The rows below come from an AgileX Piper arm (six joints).
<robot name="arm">
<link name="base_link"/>
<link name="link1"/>
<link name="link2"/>
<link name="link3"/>
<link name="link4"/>
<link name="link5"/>
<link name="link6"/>
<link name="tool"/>
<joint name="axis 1" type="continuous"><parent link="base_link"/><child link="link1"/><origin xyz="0 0 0.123"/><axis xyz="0 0 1"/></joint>
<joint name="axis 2" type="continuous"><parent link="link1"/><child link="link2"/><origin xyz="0 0 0" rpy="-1.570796 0 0"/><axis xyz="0 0 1"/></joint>
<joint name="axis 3" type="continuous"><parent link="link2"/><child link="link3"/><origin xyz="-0.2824 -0.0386 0"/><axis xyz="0 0 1"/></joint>
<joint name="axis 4" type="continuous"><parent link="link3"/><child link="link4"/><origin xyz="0.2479 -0.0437 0" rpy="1.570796 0 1.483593"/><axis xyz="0 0 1"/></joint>
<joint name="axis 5" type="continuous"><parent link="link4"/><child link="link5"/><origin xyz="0 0 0" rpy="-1.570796 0 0"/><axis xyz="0 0 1"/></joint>
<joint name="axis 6" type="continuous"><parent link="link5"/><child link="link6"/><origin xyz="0 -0.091 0" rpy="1.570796 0 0"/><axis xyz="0 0 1"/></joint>
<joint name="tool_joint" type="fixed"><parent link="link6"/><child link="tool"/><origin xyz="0 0 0"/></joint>
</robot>
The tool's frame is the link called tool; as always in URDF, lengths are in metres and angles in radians. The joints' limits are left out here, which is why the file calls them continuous.
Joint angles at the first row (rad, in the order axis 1, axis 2, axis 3, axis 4, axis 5, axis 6):
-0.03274 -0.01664 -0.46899 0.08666 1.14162 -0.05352
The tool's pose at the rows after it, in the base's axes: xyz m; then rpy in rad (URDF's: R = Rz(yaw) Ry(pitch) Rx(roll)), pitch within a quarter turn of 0, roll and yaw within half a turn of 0:
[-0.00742, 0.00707, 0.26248, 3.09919, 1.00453, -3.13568]
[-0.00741, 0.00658, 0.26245, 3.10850, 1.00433, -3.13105]
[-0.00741, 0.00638, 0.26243, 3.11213, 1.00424, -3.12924]
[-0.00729, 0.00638, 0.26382, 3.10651, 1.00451, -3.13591]
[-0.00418, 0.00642, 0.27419, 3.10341, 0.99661, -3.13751]
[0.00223, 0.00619, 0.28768, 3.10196, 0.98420, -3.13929]
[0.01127, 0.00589, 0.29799, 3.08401, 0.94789, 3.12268]
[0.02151, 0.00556, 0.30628, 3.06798, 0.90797, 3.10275]
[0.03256, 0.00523, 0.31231, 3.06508, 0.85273, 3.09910]
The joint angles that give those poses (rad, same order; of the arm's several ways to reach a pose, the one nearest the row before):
-0.03279 -0.01665 -0.46901 0.08255 1.14164 -0.05523
-0.03280 -0.01663 -0.46901 0.07662 1.14162 -0.05525
-0.03270 -0.01666 -0.46898 0.07420 1.14161 -0.05515
-0.03274 -0.01210 -0.47390 0.07425 1.14159 -0.05160
-0.03271 0.03409 -0.50980 0.07605 1.13928 -0.05189
-0.03278 0.10107 -0.55567 0.07611 1.13057 -0.05195
-0.03272 0.17529 -0.59408 0.07606 1.13053 -0.04054
-0.03284 0.24773 -0.62737 0.07616 1.13053 -0.02881
-0.03285 0.32213 -0.65811 0.07616 1.14189 -0.02537

